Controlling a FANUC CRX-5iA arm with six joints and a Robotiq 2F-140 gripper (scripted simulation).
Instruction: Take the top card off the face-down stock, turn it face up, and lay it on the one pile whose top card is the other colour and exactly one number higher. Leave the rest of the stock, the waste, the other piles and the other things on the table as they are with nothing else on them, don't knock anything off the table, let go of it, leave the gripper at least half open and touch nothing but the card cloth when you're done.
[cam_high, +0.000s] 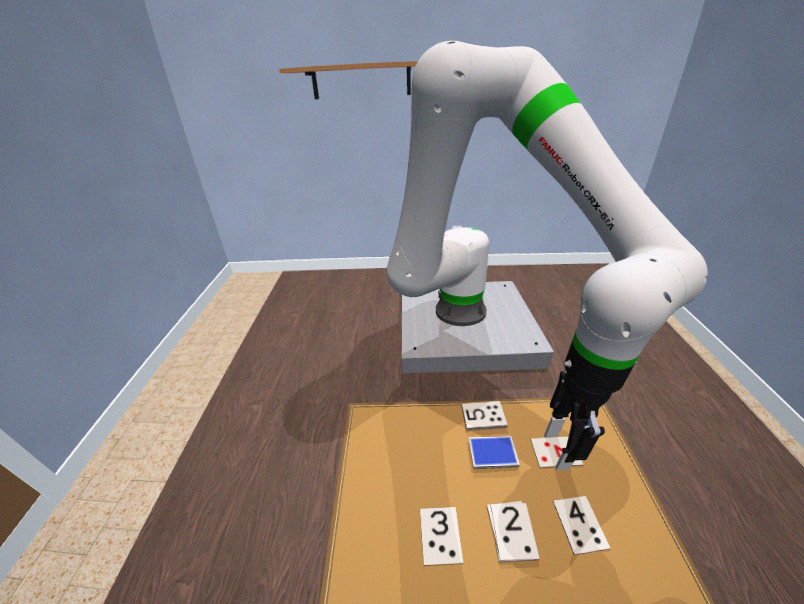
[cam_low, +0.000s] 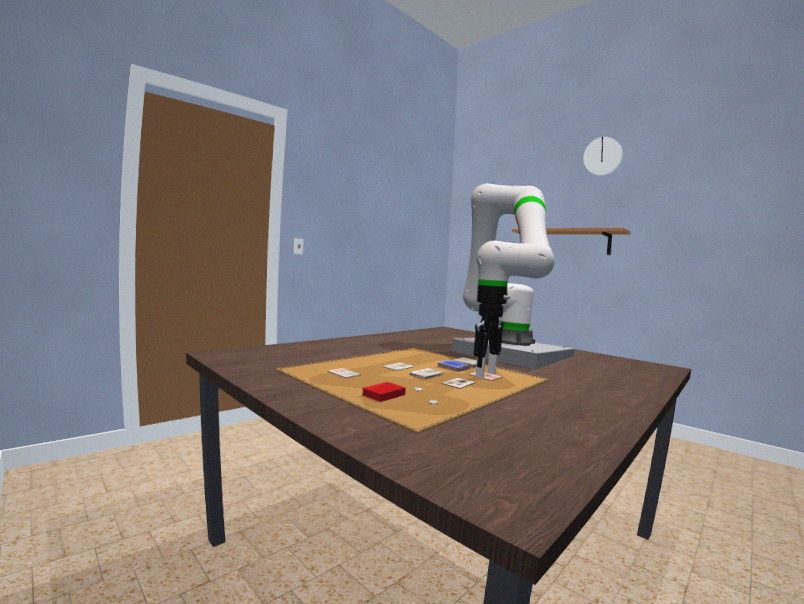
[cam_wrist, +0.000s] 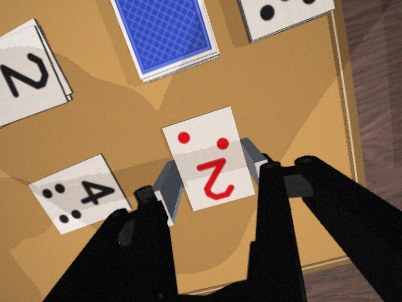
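Right now the tan card cloth is 18 cm ahead of my hand, 14 cm to the right of it and 4 cm below it. The rest, counted from my hand: card 3 cm below; then red box 39 cm ahead, 6 cm to the right, 2 cm below.
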